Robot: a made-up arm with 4 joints. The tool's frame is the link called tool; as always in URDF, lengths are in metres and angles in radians.
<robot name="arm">
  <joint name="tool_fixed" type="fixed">
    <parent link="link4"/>
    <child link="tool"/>
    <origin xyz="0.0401 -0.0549 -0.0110" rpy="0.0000 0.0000 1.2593"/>
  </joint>
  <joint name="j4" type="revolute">
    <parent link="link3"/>
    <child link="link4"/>
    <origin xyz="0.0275 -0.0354 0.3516" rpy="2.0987 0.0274 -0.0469"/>
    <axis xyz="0 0 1"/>
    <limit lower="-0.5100" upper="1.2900"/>
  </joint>
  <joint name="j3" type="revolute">
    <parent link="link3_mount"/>
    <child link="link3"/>
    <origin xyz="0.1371 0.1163 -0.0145" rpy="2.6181 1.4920 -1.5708"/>
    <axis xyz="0 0 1"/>
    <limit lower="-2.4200" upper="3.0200"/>
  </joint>
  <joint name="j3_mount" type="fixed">
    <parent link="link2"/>
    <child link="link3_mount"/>
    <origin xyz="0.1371 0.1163 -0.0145" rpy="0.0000 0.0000 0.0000"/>
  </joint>
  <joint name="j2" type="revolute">
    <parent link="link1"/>
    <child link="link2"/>
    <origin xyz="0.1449 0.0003 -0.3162" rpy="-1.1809 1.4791 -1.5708"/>
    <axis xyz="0 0 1"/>
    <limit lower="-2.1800" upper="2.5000"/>
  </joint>
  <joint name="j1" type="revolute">
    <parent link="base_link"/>
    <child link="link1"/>
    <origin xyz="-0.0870 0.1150 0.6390" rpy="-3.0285 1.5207 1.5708"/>
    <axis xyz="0 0 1"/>
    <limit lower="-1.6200" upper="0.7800"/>
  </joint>
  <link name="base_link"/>
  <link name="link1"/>
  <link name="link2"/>
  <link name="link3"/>
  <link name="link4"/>
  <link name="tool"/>
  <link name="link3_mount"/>
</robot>
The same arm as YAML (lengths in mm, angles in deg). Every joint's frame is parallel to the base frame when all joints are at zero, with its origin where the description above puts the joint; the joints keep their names.
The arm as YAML. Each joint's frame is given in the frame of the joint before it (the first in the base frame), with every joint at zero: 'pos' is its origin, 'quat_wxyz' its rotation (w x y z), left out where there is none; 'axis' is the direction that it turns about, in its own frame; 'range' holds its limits. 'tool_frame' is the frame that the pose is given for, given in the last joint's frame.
length_unit: mm
angle_unit: deg
joints:
  - joint: j1
    pos: [-87.0, 115.0, 639.0]
    axis: [-0.112797, -0.992369, -0.049798]
    range: [-92.82, 44.69]
  - joint: j2
    pos: [36.0, 321.0, -129.0]
    axis: [-0.379995, 0.054399, -0.923388]
    range: [-124.9, 143.24]
  - joint: j3
    pos: [232.0, 272.0, -48.0]
    axis: [0.813615, -0.503509, -0.290705]
    range: [-138.66, 173.03]
  - joint: j4
    pos: [312.0, -148.0, -80.0]
    axis: [-0.0001, 1.0, -0.0001]
    range: [-29.22, 73.91]
tool_frame:
  pos: [-40.0, -11.0, 55.0]
  quat_wxyz: [0.707086, -0.707127, -0.000028, 0.000014]

